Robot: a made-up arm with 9 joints.
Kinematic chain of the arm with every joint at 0, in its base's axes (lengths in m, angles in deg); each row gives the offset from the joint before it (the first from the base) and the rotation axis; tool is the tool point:
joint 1: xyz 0 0 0.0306 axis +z
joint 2: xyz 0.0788 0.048 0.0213 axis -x
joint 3: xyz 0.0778 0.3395 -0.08 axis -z
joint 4: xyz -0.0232 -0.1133 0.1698 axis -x
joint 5: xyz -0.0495 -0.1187 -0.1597 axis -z
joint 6: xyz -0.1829 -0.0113 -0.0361 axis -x
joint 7: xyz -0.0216 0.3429 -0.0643 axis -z
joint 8: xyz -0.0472 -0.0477 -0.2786 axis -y
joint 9: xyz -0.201 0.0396 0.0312 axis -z
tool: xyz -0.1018 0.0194 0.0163
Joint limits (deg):
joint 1: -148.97..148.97
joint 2: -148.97..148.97
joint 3: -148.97..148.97
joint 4: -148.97..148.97
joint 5: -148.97..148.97
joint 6: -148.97..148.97
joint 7: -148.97..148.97
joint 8: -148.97..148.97
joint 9: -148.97..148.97
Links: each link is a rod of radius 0.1 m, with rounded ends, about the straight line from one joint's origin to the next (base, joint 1, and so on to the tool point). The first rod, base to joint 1, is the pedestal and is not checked.
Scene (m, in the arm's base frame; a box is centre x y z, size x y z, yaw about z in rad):
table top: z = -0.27
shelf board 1: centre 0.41 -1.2 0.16 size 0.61 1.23 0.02 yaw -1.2
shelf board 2: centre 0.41 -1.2 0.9 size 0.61 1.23 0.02 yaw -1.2
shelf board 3: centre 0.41 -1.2 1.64 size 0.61 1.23 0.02 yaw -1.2
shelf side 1: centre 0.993 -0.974 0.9 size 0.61 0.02 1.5 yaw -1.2
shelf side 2: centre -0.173 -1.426 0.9 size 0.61 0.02 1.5 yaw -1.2
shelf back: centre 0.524 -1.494 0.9 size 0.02 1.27 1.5 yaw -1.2
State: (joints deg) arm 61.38 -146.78 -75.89 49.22 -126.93 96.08 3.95 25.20 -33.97
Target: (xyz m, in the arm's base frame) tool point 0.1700 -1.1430 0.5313
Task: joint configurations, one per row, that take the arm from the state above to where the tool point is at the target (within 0.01 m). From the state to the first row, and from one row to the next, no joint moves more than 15 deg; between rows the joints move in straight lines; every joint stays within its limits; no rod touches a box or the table.
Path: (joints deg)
1: 48.45 -147.33 -88.73 51.86 -131.94 103.77 -0.51 28.94 -35.24
2: 35.52 -147.88 -101.56 54.51 -136.96 111.46 -4.96 32.67 -36.50
3: 22.59 -148.42 -114.40 57.15 -141.97 119.15 -9.42 36.41 -37.77
4: 9.66 -148.97 -127.23 59.79 -146.99 126.84 -13.88 40.14 -39.03
5: 1.02 -148.97 -124.65 61.22 -132.71 117.14 -1.55 36.49 -34.25
6: -7.63 -148.97 -122.07 62.65 -118.44 107.44 10.77 32.83 -29.46

